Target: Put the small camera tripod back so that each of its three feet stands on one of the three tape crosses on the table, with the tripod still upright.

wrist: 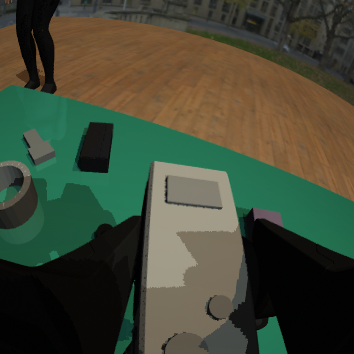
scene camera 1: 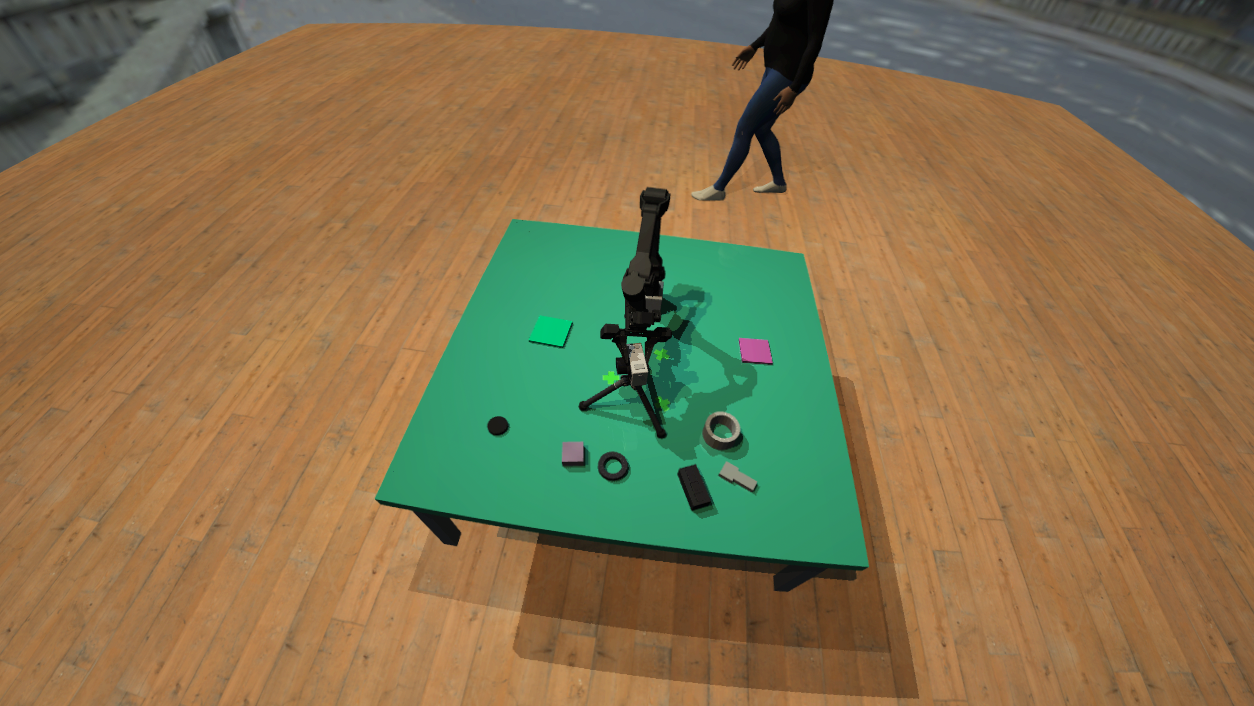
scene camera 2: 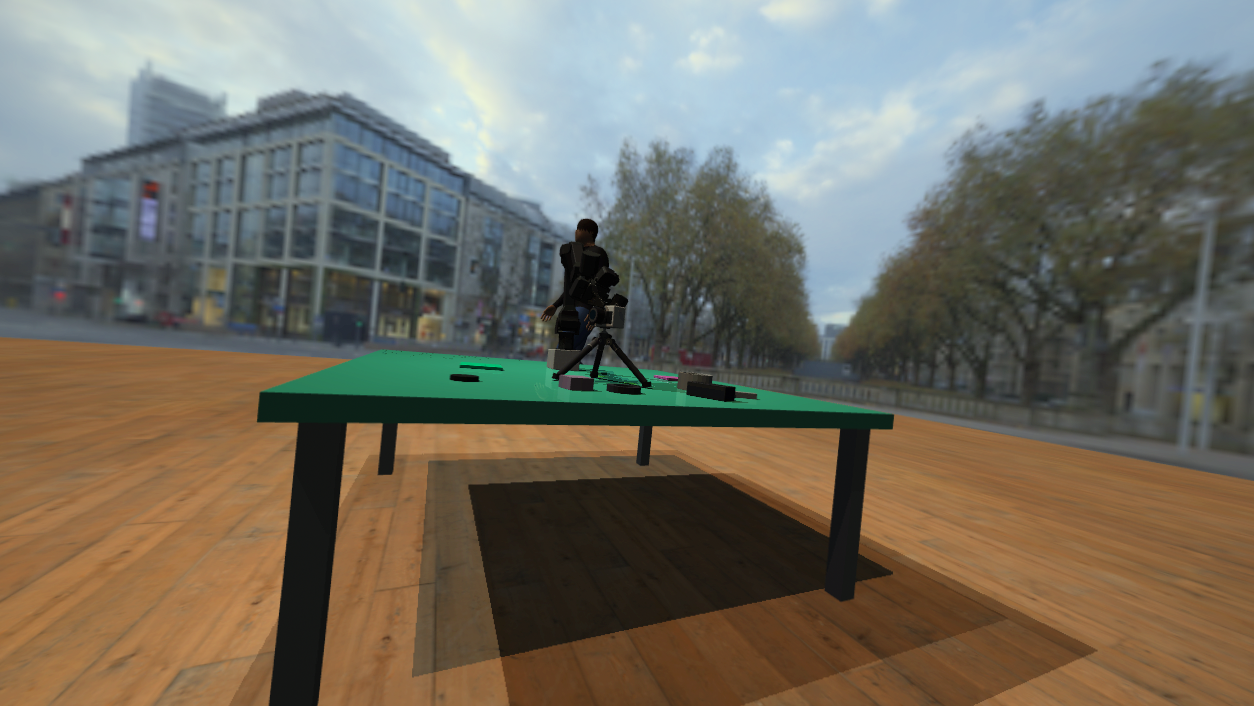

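Seen in the pictures: gripper, fingertip midpoint: (wrist: 199,226) (scene camera 1: 636,364) (scene camera 2: 611,309); arm's base at its link origin: (scene camera 1: 650,289) (scene camera 2: 565,349).
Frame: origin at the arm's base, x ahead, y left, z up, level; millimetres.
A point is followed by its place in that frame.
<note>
The small black tripod (scene camera 1: 647,405) @[x 488, y 53, z 4 mm] (scene camera 2: 607,338) @[x 457, y 2, z 51 mm] stands upright with a beige camera (scene camera 1: 638,363) @[x 453, y 12, z 141 mm] (scene camera 2: 616,317) @[x 486, y 12, z 111 mm] (wrist: 195,215) @[x 451, y 11, z 142 mm] on top. Three green tape crosses lie on the table: a left cross (scene camera 1: 610,377) @[x 354, y -76, z -74 mm], a back cross (scene camera 1: 661,354) @[x 227, y 73, z -74 mm] and a front-right cross (scene camera 1: 664,404) @[x 423, y 104, z -74 mm]. The two visible feet in scene camera 1 stand off the crosses, nearer the front edge; the third foot is hidden there. My gripper (scene camera 1: 637,343) @[x 452, y 7, z 135 mm] (wrist: 199,226) @[x 452, y 7, z 135 mm] is shut on the camera, one finger against each side. Its fingers hide much of the tripod in the wrist view.
On the green table (scene camera 1: 491,491) @[x 787, y -317, z -74 mm] (scene camera 2: 394,410) @[x 868, y -463, z -96 mm], a purple block (scene camera 1: 573,453) @[x 648, y -126, z -47 mm], black ring (scene camera 1: 601,467) @[x 668, y -44, z -60 mm] and black disc (scene camera 1: 497,425) @[x 596, y -364, z -65 mm] lie front-left. A grey ring (scene camera 1: 709,435) @[x 532, y 238, z -30 mm], black box (scene camera 1: 695,487) @[x 689, y 211, z -41 mm] and grey piece (scene camera 1: 738,477) @[x 633, y 330, z -60 mm] lie front-right. Green (scene camera 1: 551,331) @[x 209, y -307, z -65 mm] and magenta (scene camera 1: 755,350) @[x 152, y 390, z -65 mm] squares flank the arm.
</note>
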